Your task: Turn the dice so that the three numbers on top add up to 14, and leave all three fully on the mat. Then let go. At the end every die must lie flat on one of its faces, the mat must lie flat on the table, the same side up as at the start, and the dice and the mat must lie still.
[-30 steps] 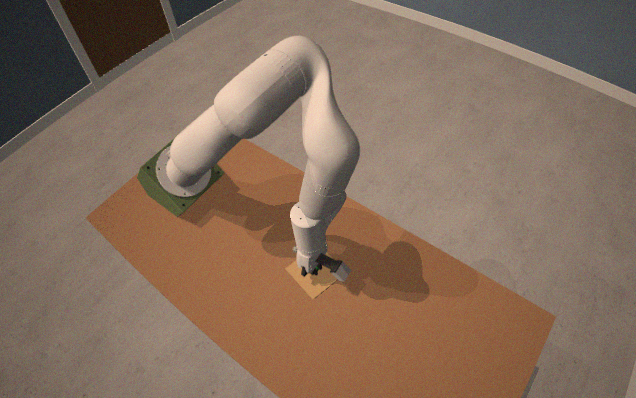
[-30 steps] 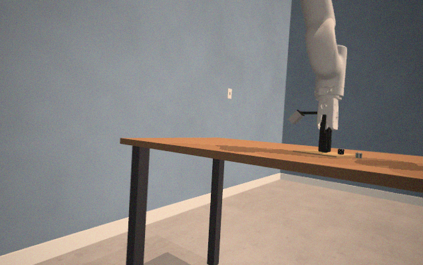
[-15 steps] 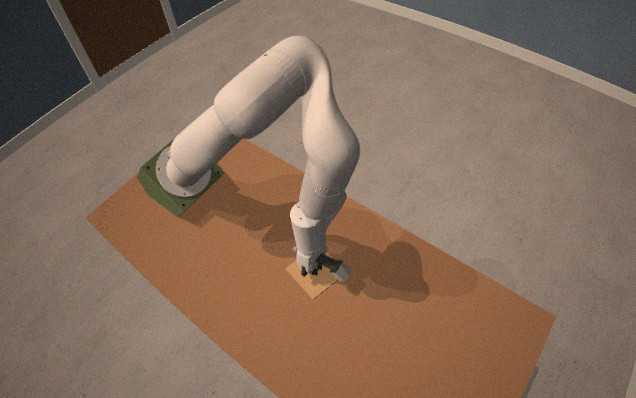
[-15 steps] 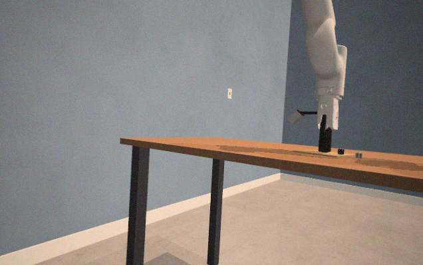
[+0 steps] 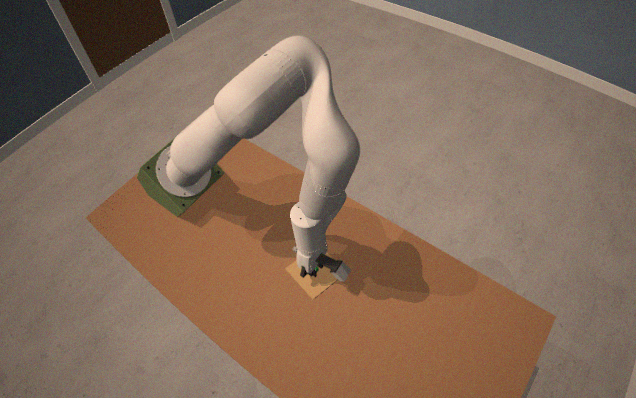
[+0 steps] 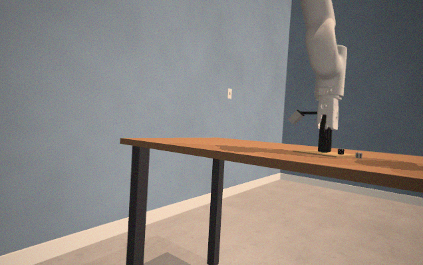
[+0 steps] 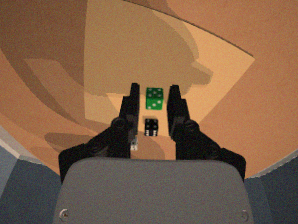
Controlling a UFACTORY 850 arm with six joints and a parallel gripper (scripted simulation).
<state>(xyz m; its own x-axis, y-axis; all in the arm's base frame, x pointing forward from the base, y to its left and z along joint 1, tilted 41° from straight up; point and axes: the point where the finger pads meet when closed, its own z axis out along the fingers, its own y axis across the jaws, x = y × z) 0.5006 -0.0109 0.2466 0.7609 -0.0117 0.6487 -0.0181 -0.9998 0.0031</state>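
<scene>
The green die is 10 mm below my hand. Also, from my hand: white die 100 mm behind, 30 mm to the left, 20 mm below; then black die 50 mm behind, 10 mm below; then mat 20 mm below.
</scene>
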